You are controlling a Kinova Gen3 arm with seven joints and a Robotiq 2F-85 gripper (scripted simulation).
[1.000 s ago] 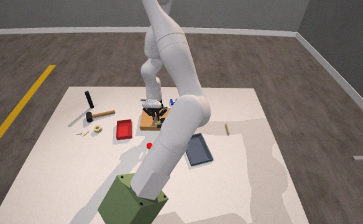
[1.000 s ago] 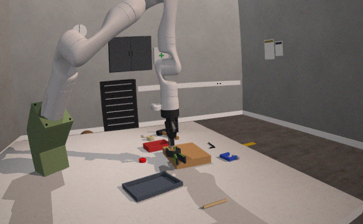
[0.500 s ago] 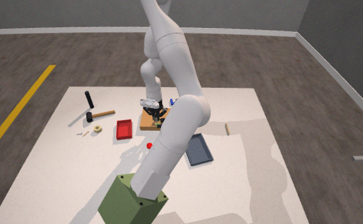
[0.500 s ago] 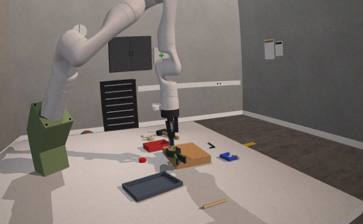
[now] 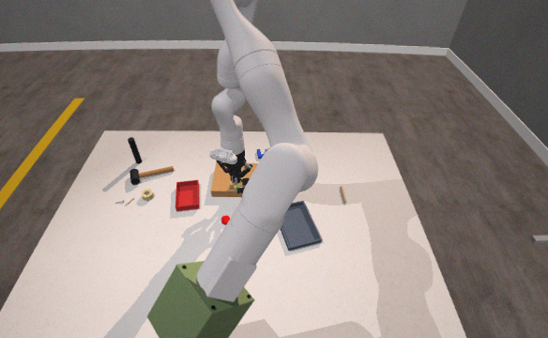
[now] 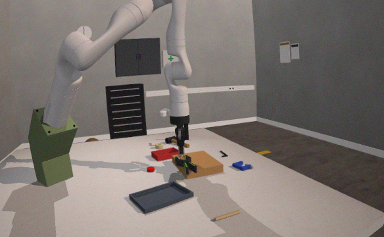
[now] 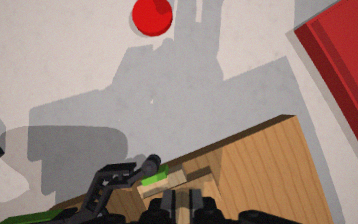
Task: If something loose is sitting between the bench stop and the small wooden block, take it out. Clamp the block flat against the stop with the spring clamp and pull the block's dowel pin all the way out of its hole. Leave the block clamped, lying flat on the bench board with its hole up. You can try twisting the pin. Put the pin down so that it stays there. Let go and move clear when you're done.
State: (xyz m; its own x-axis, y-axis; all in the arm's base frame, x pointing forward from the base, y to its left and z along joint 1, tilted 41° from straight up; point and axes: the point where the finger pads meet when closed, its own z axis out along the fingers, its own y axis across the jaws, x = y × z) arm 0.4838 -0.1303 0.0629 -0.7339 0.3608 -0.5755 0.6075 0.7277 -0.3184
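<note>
Right now my hand is 2 cm above the dowel pin. The rest, counted from my hand: wooden bench board (5 cm ahead, 3 cm to the right, 6 cm below); red disc (11 cm behind, 7 cm to the left, 7 cm below); red tray (4 cm ahead, 18 cm to the left, 7 cm below).
</note>
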